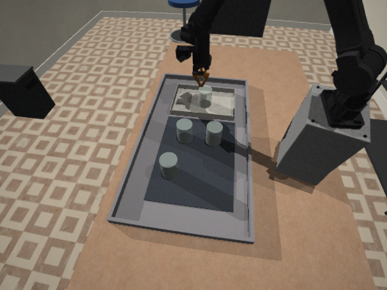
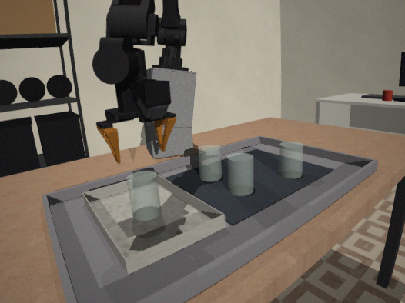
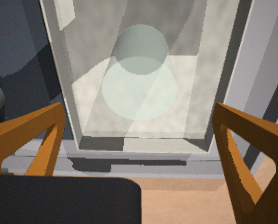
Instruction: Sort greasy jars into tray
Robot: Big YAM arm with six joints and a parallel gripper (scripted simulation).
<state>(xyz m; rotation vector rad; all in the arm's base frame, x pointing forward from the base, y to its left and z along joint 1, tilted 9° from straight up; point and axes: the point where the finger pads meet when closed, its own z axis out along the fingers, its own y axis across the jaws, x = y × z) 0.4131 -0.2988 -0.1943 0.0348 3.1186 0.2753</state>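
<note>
Now: hand 1 cm past the dark drying mat, 32 cm to the right of it and 15 cm above it. The rest, counted from my hand: pale tray: 1 cm behind, 14 cm below; then rimmed steel table top: 1 cm ahead, 21 cm to the left, 15 cm below.
</note>
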